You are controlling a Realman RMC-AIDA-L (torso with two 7-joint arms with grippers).
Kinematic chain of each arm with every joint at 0, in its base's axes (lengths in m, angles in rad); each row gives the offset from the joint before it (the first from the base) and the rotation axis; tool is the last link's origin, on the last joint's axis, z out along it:
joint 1: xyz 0 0 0.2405 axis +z
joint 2: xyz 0 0 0 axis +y
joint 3: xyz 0 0 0.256 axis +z
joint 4: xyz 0 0 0 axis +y
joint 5: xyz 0 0 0.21 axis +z
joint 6: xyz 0 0 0 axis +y
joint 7: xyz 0 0 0.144 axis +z
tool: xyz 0 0 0
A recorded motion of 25 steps. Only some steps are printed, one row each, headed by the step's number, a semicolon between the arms.
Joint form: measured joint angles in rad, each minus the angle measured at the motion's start. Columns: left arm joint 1, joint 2, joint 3, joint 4, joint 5, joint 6, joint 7; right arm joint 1, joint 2, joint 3, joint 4, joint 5, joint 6, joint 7.
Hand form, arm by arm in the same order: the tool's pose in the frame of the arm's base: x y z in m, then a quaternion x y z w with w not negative. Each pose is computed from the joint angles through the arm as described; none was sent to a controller.
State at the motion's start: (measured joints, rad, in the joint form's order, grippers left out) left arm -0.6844 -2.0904 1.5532 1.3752 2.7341 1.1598 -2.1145; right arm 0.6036 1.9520 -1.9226 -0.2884 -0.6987 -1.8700 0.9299
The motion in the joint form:
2: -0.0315 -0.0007 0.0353 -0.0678 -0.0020 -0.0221 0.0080; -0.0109 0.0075 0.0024 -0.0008 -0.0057 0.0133 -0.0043
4: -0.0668 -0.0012 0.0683 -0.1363 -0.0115 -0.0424 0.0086; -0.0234 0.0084 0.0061 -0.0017 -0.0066 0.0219 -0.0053
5: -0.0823 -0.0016 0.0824 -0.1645 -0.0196 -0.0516 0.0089; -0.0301 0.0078 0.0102 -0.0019 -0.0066 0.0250 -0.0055
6: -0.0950 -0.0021 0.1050 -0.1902 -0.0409 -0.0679 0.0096; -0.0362 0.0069 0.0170 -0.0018 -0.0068 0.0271 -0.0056
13: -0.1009 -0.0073 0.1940 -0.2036 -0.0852 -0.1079 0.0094; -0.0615 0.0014 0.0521 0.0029 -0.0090 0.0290 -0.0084
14: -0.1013 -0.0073 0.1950 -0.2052 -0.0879 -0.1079 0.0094; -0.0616 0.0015 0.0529 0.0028 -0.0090 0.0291 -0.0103
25: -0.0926 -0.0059 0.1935 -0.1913 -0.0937 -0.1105 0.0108; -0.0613 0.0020 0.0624 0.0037 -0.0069 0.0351 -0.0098
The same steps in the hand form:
2: -0.1182 0.4062 -0.0280 -0.93802 0.07290 0.20316 0.27117; 0.1944 0.2630 -0.0317 0.88086 -0.04139 -0.46408 0.08371
4: -0.1185 0.4072 -0.0421 -0.94001 0.08174 0.21346 0.25324; 0.1976 0.2617 -0.0325 0.88158 -0.04738 -0.46332 0.07682
5: -0.1180 0.4073 -0.0480 -0.94111 0.08544 0.21612 0.24556; 0.1995 0.2613 -0.0321 0.88166 -0.05048 -0.46356 0.07234
6: -0.1161 0.4058 -0.0560 -0.94368 0.09069 0.21320 0.23620; 0.2012 0.2614 -0.0314 0.88142 -0.05321 -0.46450 0.06717
13: -0.1078 0.3945 -0.0774 -0.94779 0.11940 0.20366 0.21437; 0.2090 0.2615 -0.0264 0.87932 -0.06370 -0.46991 0.04381
14: -0.1079 0.3942 -0.0779 -0.94820 0.11889 0.20327 0.21324; 0.2090 0.2616 -0.0263 0.87928 -0.06287 -0.47017 0.04301
25: -0.1069 0.3936 -0.0765 -0.94885 0.11868 0.19742 0.21592; 0.2089 0.2637 -0.0258 0.87881 -0.06422 -0.47141 0.03648

